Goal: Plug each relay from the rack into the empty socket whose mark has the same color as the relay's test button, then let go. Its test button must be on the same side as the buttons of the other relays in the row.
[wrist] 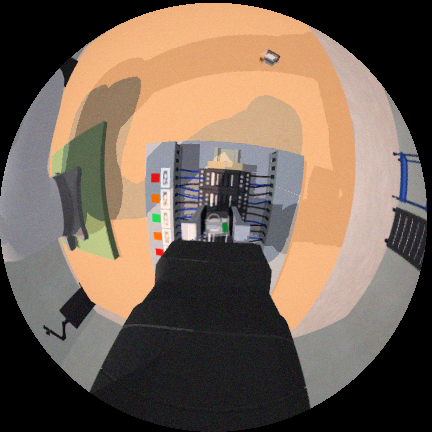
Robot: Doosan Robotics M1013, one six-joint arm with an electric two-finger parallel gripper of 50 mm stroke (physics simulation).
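Places are measured from the arm's base along level axes (x ahead, y down, z left), in millimetres.
Pixels of known places: gripper, fingertip midpoint: point(217, 214); arm's base, link origin: point(67, 202).
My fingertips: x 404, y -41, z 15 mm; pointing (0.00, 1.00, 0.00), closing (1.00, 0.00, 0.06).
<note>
Ahead of a thing's pixels: the offset from my fingertips to its top centre. "spot": to the spot under its first point.
My gripper point(217, 214) is shut on a clear-cased relay @(dx +0, dy -18, dz -11 mm) point(215, 222), with its green test button @(dx +10, dy -18, dz -9 mm) point(225, 227) toward the right. The relay is over the socket row @(dx +6, dy +26, dz -30 mm) point(225, 181), near the level of the green mark. Whether its pins touch a socket is hidden. Upper black sockets show empty-looking slots; the lower row is hidden by the gripper. On the left strip are a red mark @(dx -88, dy +15, dz +40 mm) point(155, 177), an orange mark @(dx -87, dy +15, dz +11 mm) point(155, 198), a green mark @(dx -87, dy +15, dz -17 mm) point(156, 218), a lower orange mark @(dx -87, dy +15, dz -46 mm) point(158, 236) and a lower red mark @(dx -86, dy +15, dz -74 mm) point(159, 252).
Wire ducts @(spot: dx +74, dy +30, dz +59 mm) point(273, 172) flank the sockets, with blue and black wires between. A beige block @(dx +5, dy +17, dz +60 mm) point(225, 164) is at the row's upper end. A small grey object @(dx +77, dy +37, dz +313 mm) point(270, 57) with an orange spot lies far up the table. A green board point(85, 187) stands at left.
</note>
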